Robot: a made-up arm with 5 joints.
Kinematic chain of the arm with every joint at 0, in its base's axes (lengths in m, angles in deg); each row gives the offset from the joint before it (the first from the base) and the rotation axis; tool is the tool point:
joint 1: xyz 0 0 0.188 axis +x
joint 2: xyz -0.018 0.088 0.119 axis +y
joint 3: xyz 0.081 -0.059 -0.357 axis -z
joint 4: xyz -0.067 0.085 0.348 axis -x
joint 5: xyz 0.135 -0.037 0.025 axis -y
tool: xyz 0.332 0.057 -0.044
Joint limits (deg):
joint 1: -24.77..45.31
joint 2: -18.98..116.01
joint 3: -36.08..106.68
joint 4: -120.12..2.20
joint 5: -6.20..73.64
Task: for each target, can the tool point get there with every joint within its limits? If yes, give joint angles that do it. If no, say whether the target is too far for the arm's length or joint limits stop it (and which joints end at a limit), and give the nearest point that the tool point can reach.
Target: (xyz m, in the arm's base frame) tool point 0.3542 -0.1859 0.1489
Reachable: yes | joints -14.15 27.87 29.23 -99.97 18.72
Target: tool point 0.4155 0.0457 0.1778
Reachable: yes | joints 2.66 26.68 -18.33 -70.58 39.60
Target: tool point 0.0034 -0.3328 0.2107
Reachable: yes | joints 17.93 95.54 73.41 -87.89 53.84
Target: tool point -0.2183 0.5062 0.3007
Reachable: no: joint limits stop it (at a limit: joint 2, joint 3, joint 5) | nearest point -0.1797 0.3950 0.2759 | short by 0.120 m
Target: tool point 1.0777 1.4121 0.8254
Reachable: no: too far | nearest point 0.3063 0.4032 0.4261 | short by 1.331 m
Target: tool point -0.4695 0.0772 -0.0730
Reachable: no: joint limits stop it (at a limit: joint 2, joint 3, joint 4) | nearest point -0.3113 0.0622 -0.0221 | short by 0.167 m
